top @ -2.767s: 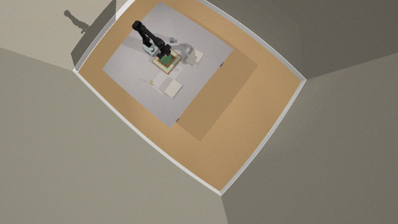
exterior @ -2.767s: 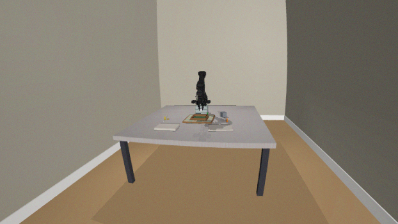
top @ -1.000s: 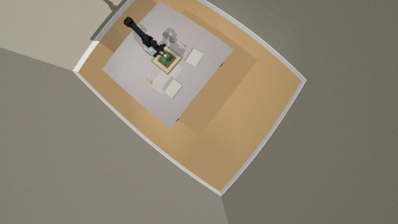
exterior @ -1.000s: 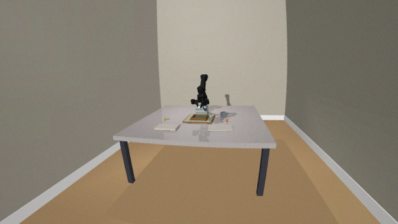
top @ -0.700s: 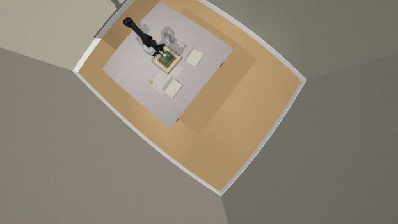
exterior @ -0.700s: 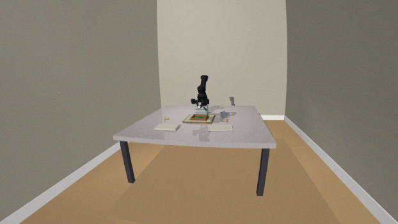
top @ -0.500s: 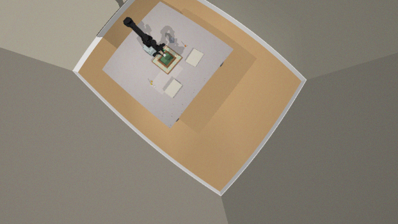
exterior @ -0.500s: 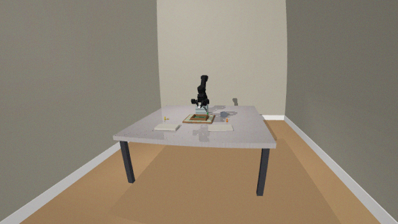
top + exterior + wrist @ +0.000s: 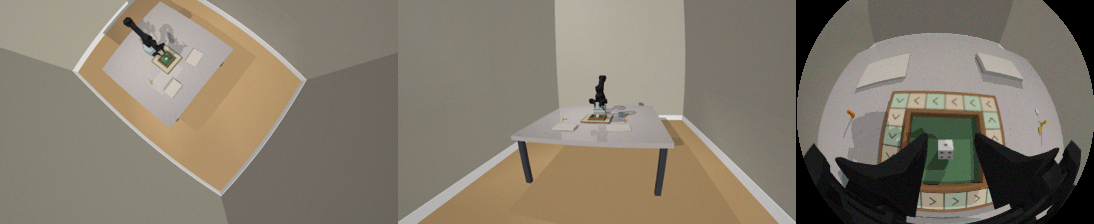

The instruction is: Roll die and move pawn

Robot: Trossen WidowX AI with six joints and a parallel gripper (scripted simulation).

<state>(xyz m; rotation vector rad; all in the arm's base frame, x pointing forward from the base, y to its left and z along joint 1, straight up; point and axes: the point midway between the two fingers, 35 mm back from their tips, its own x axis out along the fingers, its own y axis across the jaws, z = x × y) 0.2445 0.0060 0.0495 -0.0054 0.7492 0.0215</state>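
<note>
Now: gripper tip 50 mm above the white die. The rest, counted from my gripper tip: grey block (120 mm behind, 240 mm to the left, 100 mm below); green dice tray (110 mm below); green pawn (110 mm behind, 70 mm to the left, 90 mm below).
</note>
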